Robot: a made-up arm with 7 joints. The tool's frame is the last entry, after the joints.
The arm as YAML. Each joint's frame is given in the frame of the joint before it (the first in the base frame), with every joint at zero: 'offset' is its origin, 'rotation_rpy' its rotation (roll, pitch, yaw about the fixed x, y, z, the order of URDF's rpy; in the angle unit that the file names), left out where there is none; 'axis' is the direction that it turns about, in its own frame. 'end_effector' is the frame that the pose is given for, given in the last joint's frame.
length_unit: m
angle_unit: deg
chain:
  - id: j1
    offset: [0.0, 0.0, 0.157]
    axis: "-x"
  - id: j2
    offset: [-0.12, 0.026, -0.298]
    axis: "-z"
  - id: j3
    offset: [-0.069, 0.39, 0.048]
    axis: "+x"
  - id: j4
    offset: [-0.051, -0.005, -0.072]
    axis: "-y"
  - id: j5
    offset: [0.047, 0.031, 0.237]
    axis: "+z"
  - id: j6
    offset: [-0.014, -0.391, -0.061]
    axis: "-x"
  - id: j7
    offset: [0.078, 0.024, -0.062]
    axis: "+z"
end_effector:
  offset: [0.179, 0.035, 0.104]
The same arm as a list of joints. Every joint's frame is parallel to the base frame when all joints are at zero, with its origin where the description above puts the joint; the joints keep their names.
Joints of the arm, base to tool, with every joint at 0 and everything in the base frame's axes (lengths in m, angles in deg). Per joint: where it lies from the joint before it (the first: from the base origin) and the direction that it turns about. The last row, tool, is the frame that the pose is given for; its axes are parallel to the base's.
j1: offset 0.0000 0.0000 0.1570 axis -1 0 0
j2: offset -0.1200 0.0260 -0.2980 axis 0 0 -1
j3: offset -0.0690 0.3900 0.0480 axis 1 0 0
j4: offset -0.0510 -0.0050 -0.0720 axis 0 -1 0
j5: offset 0.0470 0.0310 0.2370 axis 0 0 1
j6: offset -0.0140 -0.3910 -0.0610 axis -1 0 0
j7: offset 0.0780 0.0240 -0.0620 axis 0 0 1
tool: offset 0.1790 0.0350 0.1040

